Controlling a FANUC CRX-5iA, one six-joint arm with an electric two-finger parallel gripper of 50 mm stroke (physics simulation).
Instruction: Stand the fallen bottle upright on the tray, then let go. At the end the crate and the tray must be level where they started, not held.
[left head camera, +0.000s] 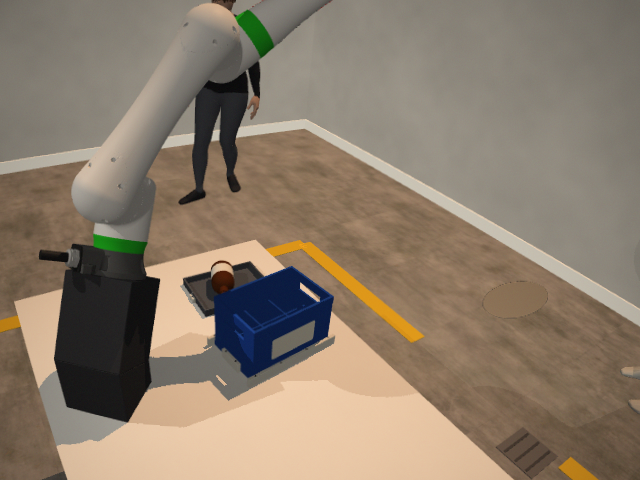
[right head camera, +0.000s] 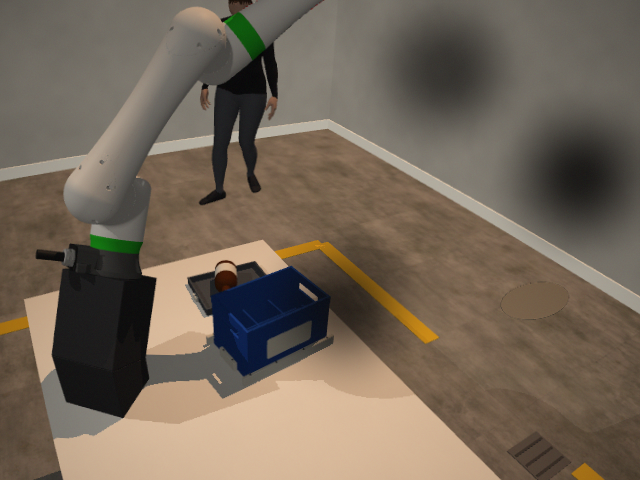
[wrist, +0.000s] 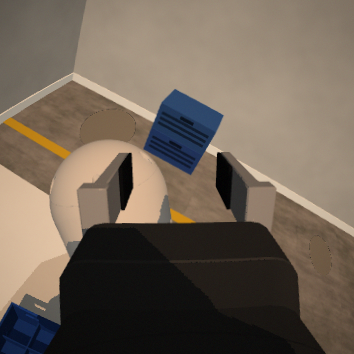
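Seen in the pictures: gripper, between the fingertips: (wrist: 174, 169); arm's base, origin of its link: (left head camera: 115, 274) (right head camera: 111, 273).
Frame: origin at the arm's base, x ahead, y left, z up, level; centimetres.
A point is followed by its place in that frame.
The brown bottle with a white label (left head camera: 222, 277) @(y 16.7, x 37.1, z -22.8 cm) (right head camera: 225, 275) @(y 17.2, x 37.5, z -22.6 cm) lies on its side on the dark tray (left head camera: 196, 299) @(y 16.2, x 27.7, z -28.0 cm) (right head camera: 199, 296) @(y 17.0, x 28.2, z -27.9 cm). Its neck end points toward the crate and is partly hidden behind it. The tray lies flat on the table. The blue crate (left head camera: 272, 321) @(y -11.0, x 39.1, z -21.4 cm) (right head camera: 270, 320) @(y -11.0, x 39.2, z -21.2 cm) stands upright on the table in front of the tray and hides part of it; a corner of the crate (wrist: 25, 330) @(y -15.9, x 30.0, z -29.5 cm) shows at the lower left of the wrist view. My gripper (wrist: 174, 169) @(y 3.8, x 30.1, z 67.9 cm) is open and empty in the wrist view, away from bottle, tray and crate. The head camera views do not show it.
The pale table (left head camera: 310, 428) @(y -42.1, x 31.9, z -30.3 cm) (right head camera: 299, 428) @(y -41.8, x 31.3, z -30.4 cm) bears the robot's black base (left head camera: 105, 341) @(y -13.4, x -7.2, z -8.0 cm) (right head camera: 100, 341) @(y -13.8, x -7.2, z -8.5 cm). The arm rises over its left side. A person (left head camera: 219, 118) (right head camera: 240, 118) stands behind the table. A blue cabinet (wrist: 184, 132) stands by the wall in the wrist view.
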